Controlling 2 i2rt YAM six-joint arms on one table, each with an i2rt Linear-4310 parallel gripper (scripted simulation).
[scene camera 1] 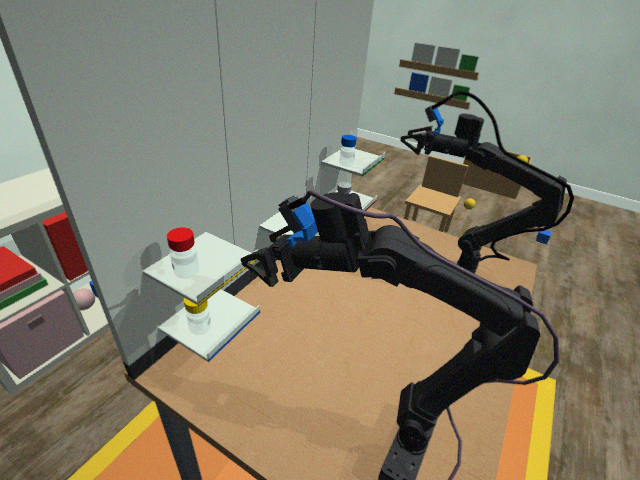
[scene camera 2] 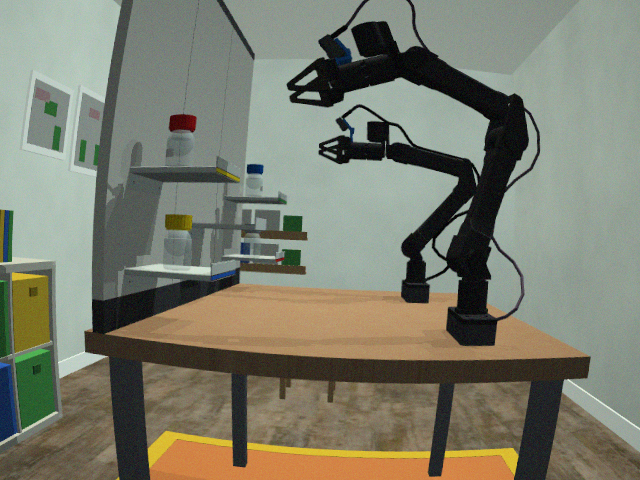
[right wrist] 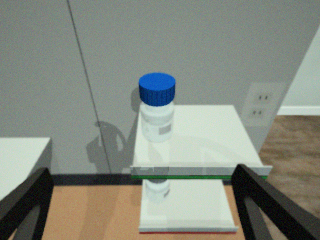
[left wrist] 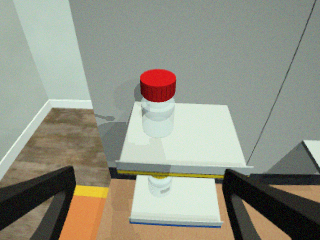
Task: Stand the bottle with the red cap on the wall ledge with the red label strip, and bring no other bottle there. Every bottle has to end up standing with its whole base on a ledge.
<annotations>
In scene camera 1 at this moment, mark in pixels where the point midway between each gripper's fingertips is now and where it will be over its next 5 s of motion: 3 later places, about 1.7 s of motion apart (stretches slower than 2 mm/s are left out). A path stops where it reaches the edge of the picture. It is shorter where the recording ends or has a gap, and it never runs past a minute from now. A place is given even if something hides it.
My left gripper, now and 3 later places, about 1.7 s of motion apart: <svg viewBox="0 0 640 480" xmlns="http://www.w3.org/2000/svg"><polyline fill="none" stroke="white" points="256,249 194,248 173,224 312,200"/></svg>
My right gripper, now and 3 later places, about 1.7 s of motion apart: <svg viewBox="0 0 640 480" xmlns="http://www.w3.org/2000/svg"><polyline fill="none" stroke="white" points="404,135 394,187 384,137 343,210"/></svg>
</annotations>
